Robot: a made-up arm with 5 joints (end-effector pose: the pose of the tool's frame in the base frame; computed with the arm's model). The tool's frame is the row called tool. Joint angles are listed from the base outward.
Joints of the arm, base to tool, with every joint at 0 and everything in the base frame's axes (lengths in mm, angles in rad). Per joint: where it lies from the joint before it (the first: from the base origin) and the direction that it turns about. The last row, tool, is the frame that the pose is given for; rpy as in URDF.
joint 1: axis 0.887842 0.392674 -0.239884 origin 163.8 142 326.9
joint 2: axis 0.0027 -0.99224 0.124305 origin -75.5 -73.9 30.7
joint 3: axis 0 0 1 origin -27 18.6 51.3
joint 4: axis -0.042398 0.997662 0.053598 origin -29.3 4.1 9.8
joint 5: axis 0 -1 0 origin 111.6 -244.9 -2.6
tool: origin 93 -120.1 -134.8 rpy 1.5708 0 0
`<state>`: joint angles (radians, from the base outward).
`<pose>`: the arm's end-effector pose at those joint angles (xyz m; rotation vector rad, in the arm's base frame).
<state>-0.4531 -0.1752 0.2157 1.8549 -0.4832</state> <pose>-0.0183 -0.2998 0.5002 0.1968 1.4148 -1.7732</pose>
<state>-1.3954 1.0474 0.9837 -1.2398 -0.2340</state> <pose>-0.0870 0.4521 0.5096 -0.2343 0.9944 2.4398</pose>
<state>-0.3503 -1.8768 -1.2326 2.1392 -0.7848</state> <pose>0.2209 0.3019 0.7325 0.0415 0.0474 1.6565</pose>
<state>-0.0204 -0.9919 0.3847 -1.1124 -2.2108</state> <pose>0.0743 -0.2700 0.3399 1.0165 1.8158 -1.3558</pose>
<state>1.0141 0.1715 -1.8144 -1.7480 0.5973</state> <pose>-0.2304 -0.0115 0.7237 -0.2617 -1.1184 -0.3653</pose>
